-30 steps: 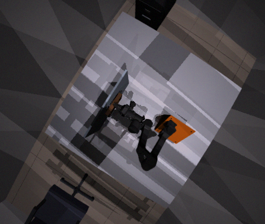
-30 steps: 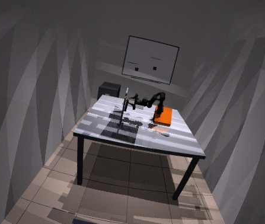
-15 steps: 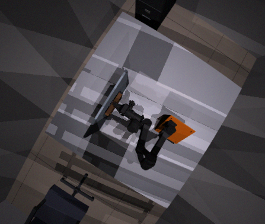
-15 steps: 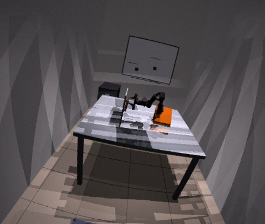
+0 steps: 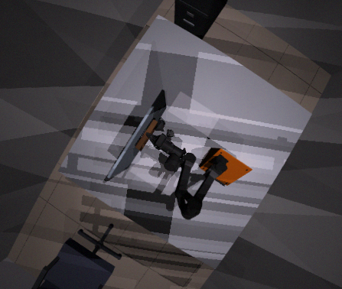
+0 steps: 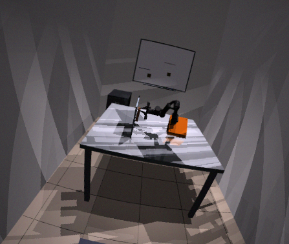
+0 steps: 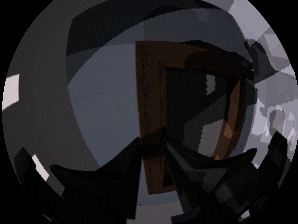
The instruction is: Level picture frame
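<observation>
Now: gripper tip 10 mm short of the brown picture frame, 10 mm to the right of it and 50 mm above it. Also, from my gripper tip: thin grey wall panel (20 mm ahead, 30 mm to the left, 60 mm below).
</observation>
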